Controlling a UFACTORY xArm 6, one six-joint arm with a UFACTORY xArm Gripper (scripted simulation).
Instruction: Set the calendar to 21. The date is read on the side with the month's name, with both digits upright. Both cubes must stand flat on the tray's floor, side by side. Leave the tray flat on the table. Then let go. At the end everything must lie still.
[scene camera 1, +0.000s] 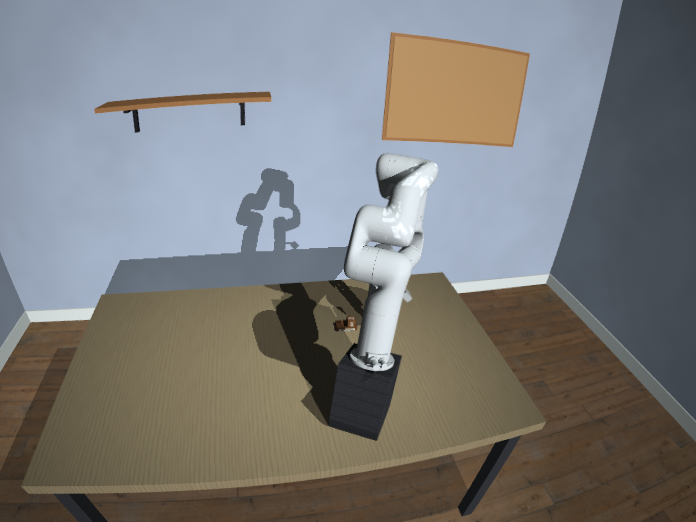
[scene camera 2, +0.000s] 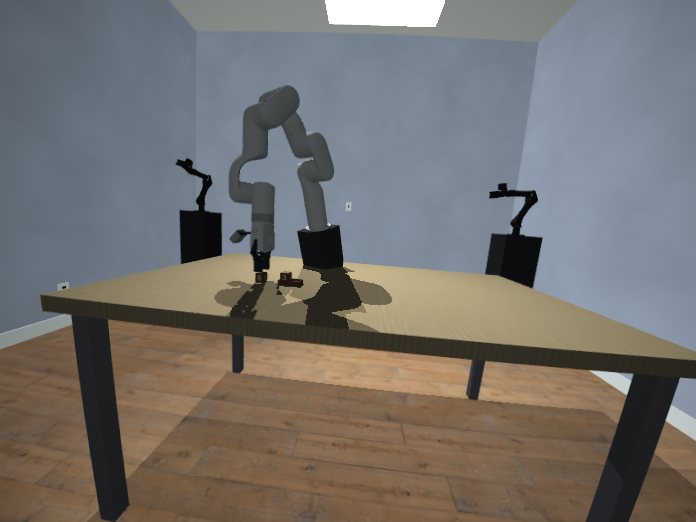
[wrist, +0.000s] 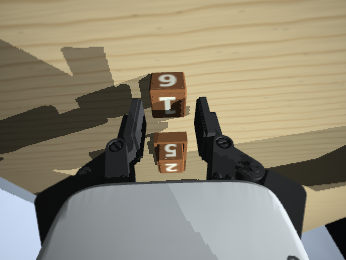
Path:
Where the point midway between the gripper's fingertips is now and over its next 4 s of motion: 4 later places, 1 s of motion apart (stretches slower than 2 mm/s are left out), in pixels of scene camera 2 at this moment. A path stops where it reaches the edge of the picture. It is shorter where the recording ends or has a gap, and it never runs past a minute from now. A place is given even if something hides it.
My gripper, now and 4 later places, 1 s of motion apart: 261, 270; 261, 275; 261, 276; 261, 258; 263, 251

